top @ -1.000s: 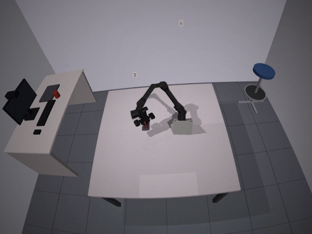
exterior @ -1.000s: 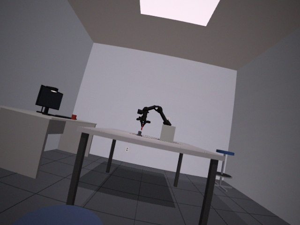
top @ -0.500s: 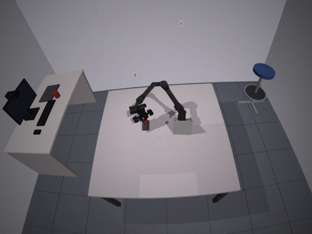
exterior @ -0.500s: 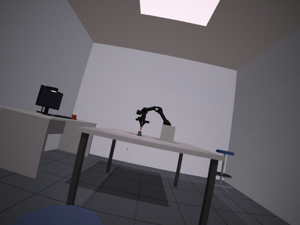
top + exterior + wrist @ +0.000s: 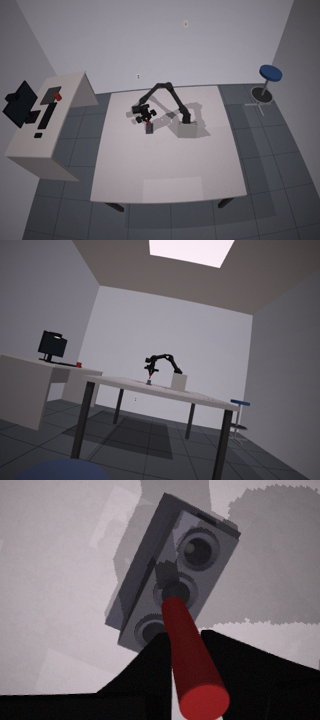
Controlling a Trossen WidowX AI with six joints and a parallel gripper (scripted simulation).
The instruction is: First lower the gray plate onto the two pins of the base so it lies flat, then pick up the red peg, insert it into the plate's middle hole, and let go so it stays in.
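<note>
The red peg is right at my gripper tip. Also, from my gripper tip: gray plate (7 cm below).
</note>
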